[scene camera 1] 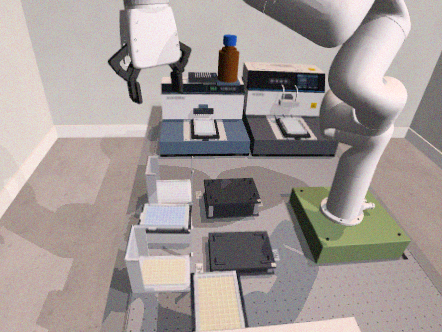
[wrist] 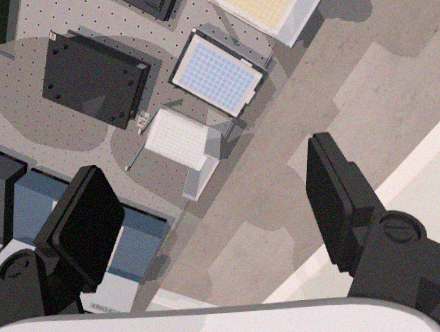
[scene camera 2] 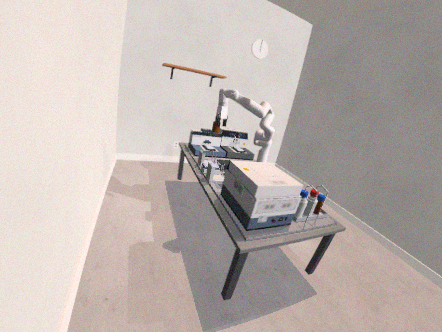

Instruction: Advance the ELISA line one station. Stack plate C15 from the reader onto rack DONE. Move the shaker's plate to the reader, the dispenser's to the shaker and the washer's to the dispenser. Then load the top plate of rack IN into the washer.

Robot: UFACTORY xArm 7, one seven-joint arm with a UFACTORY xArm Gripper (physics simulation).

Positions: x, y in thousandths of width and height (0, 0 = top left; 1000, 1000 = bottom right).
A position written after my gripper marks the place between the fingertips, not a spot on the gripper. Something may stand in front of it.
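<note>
There is a brown bottle with blue cap (scene camera 1: 517, 182) in the scene, and I see a DONE holder (scene camera 1: 336, 827) as well. The wrist camera shows me the holder (wrist: 649, 89) too. As for my gripper (wrist: 469, 532), it is open and holds nothing.
</note>
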